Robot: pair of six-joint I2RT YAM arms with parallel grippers.
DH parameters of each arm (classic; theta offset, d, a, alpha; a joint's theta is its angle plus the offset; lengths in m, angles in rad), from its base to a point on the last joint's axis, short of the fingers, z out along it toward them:
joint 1: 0 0.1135 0.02 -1.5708
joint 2: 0 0 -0.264 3.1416
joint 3: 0.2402 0 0.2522 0
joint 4: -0.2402 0 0.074 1.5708
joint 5: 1.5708 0 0 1.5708
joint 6: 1.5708 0.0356 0 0
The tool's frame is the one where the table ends.
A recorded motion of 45 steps. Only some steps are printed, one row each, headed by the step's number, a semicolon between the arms.
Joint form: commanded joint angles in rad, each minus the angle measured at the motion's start. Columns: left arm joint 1, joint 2, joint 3, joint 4, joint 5, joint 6; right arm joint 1, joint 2, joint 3, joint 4, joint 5, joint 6.
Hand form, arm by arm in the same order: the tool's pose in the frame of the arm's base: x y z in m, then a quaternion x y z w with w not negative. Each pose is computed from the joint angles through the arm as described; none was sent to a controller.
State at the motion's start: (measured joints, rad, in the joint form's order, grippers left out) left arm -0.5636 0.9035 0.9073 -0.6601 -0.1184 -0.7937; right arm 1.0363 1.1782 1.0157 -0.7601 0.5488 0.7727
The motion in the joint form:
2: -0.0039 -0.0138 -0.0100 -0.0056 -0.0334 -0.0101; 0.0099 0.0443 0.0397 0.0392 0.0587 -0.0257
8: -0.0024 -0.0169 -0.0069 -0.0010 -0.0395 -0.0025; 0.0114 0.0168 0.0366 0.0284 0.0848 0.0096
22: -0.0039 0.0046 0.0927 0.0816 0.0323 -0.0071; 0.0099 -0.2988 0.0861 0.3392 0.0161 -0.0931
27: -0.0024 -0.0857 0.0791 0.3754 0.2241 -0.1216; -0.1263 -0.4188 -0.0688 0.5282 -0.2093 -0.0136
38: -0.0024 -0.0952 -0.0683 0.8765 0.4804 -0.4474; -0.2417 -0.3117 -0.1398 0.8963 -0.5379 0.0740
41: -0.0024 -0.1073 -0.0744 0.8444 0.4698 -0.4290; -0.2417 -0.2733 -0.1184 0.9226 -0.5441 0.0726
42: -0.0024 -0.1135 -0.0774 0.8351 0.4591 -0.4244; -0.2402 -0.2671 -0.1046 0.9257 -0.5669 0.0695
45: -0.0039 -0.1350 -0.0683 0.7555 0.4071 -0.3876; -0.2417 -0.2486 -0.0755 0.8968 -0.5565 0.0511
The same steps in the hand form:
2: 0.1586 -0.0947 0.3137 -0.13868 0.88490 -0.22554 0.38320; 0.1411 0.2032 0.3000 -0.03498 0.90403 0.07363 0.41962
8: 0.1586 -0.0941 0.3156 -0.13740 0.88255 -0.22479 0.38949; 0.1381 0.1974 0.3048 -0.01282 0.89942 0.07840 0.42980
22: 0.1642 -0.1010 0.3527 -0.12165 0.84743 -0.29721 0.42276; 0.1063 0.1457 0.4089 0.03819 0.76277 0.32205 0.55947
27: 0.1495 -0.0995 0.3937 -0.09501 0.74065 -0.47714 0.46340; 0.1109 0.1234 0.3951 0.06276 0.71902 0.42286 0.54796
38: 0.1491 -0.1097 0.3981 -0.06621 0.61745 -0.67801 0.39329; 0.1417 0.1438 0.3929 0.02116 0.65346 0.55113 0.51845
41: 0.1477 -0.1083 0.3947 -0.06920 0.62634 -0.66785 0.39609; 0.1477 0.1502 0.3961 0.01827 0.65002 0.55438 0.51943
42: 0.1469 -0.1074 0.3937 -0.07290 0.62784 -0.66421 0.39914; 0.1473 0.1514 0.4002 0.00799 0.64616 0.56151 0.51683
45: 0.1438 -0.1037 0.3920 -0.08849 0.64266 -0.63907 0.41321; 0.1503 0.1535 0.4037 0.00663 0.65313 0.54976 0.52072

